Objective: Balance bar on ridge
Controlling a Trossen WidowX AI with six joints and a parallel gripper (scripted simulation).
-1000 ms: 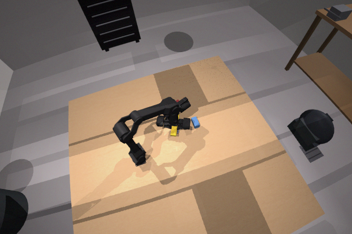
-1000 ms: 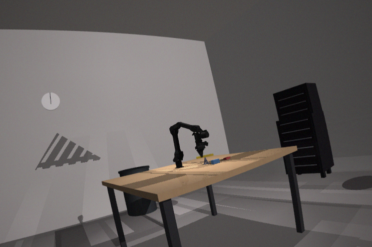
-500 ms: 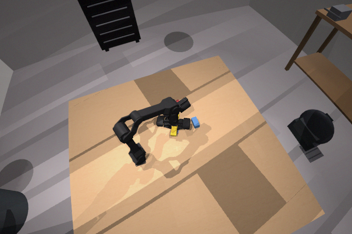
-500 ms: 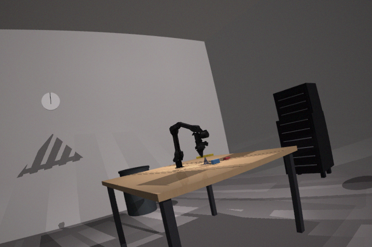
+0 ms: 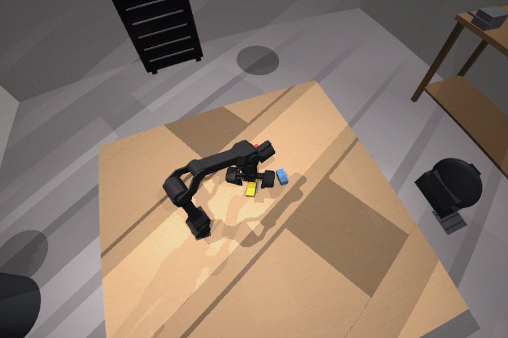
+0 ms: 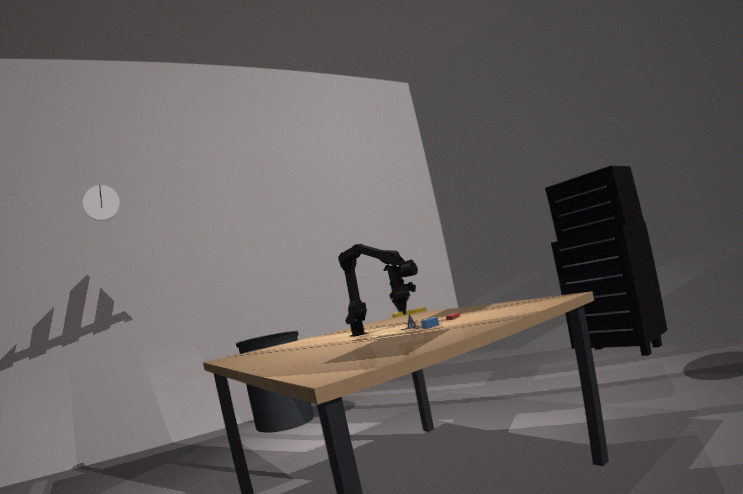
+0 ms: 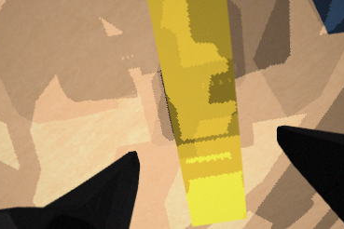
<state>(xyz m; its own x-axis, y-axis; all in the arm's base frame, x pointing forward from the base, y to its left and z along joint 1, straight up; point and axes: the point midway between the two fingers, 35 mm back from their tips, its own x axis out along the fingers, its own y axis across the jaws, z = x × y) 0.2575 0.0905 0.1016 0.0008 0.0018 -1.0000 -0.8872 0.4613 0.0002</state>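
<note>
Now: the yellow bar 20 mm to the left of my gripper tip and 10 mm ahead of it. Also, from my gripper tip: blue block (150 mm ahead, 50 mm below, 20 mm to the left); then red block (200 mm to the left, 100 mm ahead, 60 mm below).
</note>
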